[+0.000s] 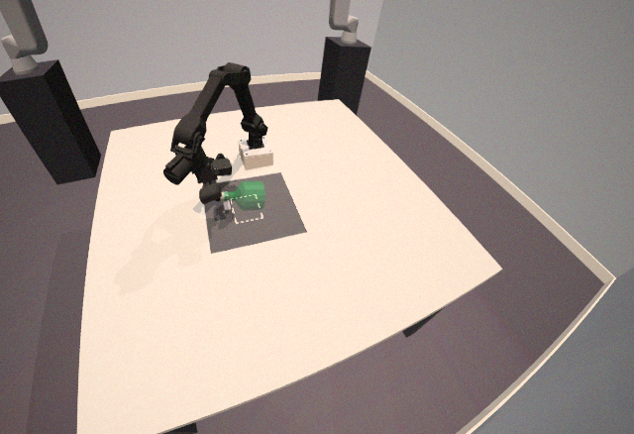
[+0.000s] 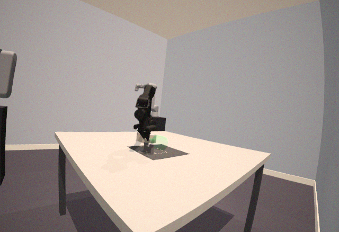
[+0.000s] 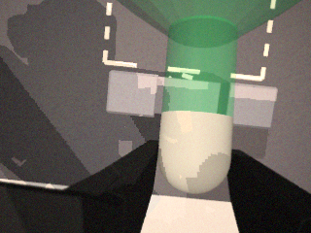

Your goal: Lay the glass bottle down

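Now: gripper tip 50 mm to the right of the green glass bottle and 10 mm above it. Also, from my gripper tip: dark grey mat 100 mm to the left, 80 mm below.
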